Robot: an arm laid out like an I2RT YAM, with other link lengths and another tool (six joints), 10 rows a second.
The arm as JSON. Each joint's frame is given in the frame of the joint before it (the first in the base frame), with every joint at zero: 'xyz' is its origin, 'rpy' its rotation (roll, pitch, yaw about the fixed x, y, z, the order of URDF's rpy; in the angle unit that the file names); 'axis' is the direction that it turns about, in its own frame. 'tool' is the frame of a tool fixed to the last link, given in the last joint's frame.
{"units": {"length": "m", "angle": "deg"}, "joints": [
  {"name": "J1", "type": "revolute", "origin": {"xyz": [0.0, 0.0, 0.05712], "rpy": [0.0, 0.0, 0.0]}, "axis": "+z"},
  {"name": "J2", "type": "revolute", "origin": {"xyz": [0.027, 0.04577, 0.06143], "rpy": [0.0, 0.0, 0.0]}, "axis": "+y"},
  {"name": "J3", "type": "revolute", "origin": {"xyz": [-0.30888, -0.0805, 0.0], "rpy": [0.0, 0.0, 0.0]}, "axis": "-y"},
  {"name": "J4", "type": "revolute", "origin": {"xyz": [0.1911, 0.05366, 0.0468], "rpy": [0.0, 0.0, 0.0]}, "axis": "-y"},
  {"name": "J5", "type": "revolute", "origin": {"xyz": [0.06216, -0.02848, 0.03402], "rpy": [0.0, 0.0, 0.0]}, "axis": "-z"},
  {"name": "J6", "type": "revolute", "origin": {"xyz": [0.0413, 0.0, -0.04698], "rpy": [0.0, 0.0, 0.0]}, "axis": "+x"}
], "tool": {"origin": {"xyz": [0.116, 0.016, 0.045], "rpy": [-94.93, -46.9, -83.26]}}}
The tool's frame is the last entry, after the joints.
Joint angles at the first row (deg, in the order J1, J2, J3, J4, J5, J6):
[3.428, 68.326, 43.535, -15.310, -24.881, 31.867]
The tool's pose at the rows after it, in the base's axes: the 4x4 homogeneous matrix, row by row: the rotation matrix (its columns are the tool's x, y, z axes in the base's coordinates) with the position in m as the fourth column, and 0 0 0 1 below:
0.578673 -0.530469 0.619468 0.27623; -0.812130 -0.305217 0.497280 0.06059; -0.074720 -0.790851 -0.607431 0.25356; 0 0 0 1
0.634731 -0.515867 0.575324 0.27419; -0.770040 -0.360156 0.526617 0.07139; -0.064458 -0.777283 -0.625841 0.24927; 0 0 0 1
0.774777 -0.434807 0.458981 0.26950; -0.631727 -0.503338 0.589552 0.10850; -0.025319 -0.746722 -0.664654 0.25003; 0 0 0 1
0.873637 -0.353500 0.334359 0.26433; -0.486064 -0.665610 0.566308 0.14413; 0.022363 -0.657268 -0.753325 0.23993; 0 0 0 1
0.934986 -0.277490 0.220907 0.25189; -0.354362 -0.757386 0.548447 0.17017; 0.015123 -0.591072 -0.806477 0.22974; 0 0 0 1
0.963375 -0.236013 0.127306 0.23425; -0.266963 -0.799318 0.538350 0.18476; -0.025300 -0.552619 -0.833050 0.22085; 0 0 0 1
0.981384 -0.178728 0.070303 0.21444; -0.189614 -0.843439 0.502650 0.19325; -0.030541 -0.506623 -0.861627 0.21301; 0 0 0 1
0.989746 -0.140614 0.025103 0.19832; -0.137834 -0.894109 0.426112 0.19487; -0.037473 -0.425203 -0.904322 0.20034; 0 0 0 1
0.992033 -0.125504 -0.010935 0.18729; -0.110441 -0.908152 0.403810 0.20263; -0.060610 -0.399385 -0.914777 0.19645; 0 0 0 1
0.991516 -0.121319 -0.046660 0.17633; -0.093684 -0.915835 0.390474 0.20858; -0.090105 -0.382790 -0.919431 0.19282; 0 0 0 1
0.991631 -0.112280 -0.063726 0.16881; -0.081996 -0.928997 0.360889 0.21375; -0.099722 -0.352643 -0.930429 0.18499; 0 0 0 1
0.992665 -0.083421 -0.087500 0.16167; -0.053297 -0.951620 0.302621 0.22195; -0.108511 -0.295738 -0.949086 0.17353; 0 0 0 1
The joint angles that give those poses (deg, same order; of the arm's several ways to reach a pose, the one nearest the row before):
[3.430, 66.914, 42.935, -17.634, -22.958, 29.855]
[4.347, 68.081, 43.431, -19.075, -24.488, 26.509]
[10.130, 71.257, 47.526, -23.910, -25.926, 19.328]
[18.209, 76.081, 52.836, -30.602, -21.909, 12.872]
[23.585, 79.470, 56.060, -35.824, -20.907, 8.475]
[27.053, 80.766, 56.887, -39.560, -21.467, 6.587]
[30.993, 80.597, 56.601, -42.326, -19.867, 4.959]
[34.843, 81.131, 56.528, -45.800, -16.252, 4.201]
[38.208, 81.728, 56.937, -47.234, -15.476, 5.805]
[40.974, 82.071, 56.894, -48.234, -15.458, 7.687]
[43.946, 82.930, 56.258, -47.991, -14.072, 9.563]
[47.667, 85.444, 56.638, -48.522, -11.880, 10.808]

